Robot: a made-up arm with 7 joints.
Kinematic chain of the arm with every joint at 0, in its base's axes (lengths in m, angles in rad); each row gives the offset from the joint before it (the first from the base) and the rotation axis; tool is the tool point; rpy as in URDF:
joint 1: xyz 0 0 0.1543 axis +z
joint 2: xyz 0 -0.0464 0.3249 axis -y
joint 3: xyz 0 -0.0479 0.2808 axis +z
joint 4: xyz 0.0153 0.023 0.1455 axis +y
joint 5: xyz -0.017 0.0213 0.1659 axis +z
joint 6: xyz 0 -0.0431 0.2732 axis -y
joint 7: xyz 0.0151 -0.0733 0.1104 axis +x
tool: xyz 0 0 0 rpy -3.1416 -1.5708 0
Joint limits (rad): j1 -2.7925..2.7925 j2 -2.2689..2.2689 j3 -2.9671..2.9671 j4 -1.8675..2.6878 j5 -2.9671..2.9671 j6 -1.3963..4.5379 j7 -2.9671..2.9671
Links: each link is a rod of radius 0.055 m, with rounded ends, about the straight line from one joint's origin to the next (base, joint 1, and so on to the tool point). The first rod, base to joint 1, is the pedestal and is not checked.
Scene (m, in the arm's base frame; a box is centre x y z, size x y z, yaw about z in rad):
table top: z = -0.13
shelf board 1: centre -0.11 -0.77 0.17 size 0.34 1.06 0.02 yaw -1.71
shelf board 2: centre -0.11 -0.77 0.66 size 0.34 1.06 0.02 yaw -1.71
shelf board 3: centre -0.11 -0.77 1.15 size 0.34 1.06 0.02 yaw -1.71
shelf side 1: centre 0.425 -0.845 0.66 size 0.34 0.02 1 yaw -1.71
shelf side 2: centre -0.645 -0.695 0.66 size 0.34 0.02 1 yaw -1.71
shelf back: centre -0.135 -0.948 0.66 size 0.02 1.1 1 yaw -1.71
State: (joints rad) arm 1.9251 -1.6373 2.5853 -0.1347 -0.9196 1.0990 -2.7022
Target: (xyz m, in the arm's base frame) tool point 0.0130 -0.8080 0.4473
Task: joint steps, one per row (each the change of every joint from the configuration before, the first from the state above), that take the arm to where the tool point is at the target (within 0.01 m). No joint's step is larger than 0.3 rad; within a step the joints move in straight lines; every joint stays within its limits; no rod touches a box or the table.
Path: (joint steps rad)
1: -0.0098 0.1558 -0.0031 0.2581 0.0042 0.0058 0.0078
2: -0.0098 0.1558 -0.0032 0.2581 0.0042 0.0058 0.0077
3: -0.0098 0.1557 -0.0031 0.2581 0.0042 0.0057 0.0078
4: -0.0098 0.1558 -0.0031 0.2581 0.0042 0.0058 0.0078
5: -0.0098 0.1558 -0.0032 0.2581 0.0042 0.0058 0.0077
6: 0.0093 0.2450 0.0167 0.2572 0.0015 -0.0426 -0.0077
7: 0.0094 0.2450 0.0166 0.2573 0.0016 -0.0426 -0.0078
8: 0.0094 0.2450 0.0167 0.2572 0.0015 -0.0426 -0.0078
9: 0.0093 0.2450 0.0166 0.2572 0.0015 -0.0426 -0.0077
10: 0.0094 0.2450 0.0167 0.2573 0.0016 -0.0426 -0.0078
11: -0.0677 0.1444 0.0294 -0.2436 -0.0258 -0.0100 0.0000
12: -0.0676 0.1445 0.0293 -0.2435 -0.0258 -0.0099 0.0000
13: -0.0676 0.1444 0.0294 -0.2435 -0.0258 -0.0100 0.0000
14: -0.0677 0.1444 0.0294 -0.2435 -0.0259 -0.0100 0.0000

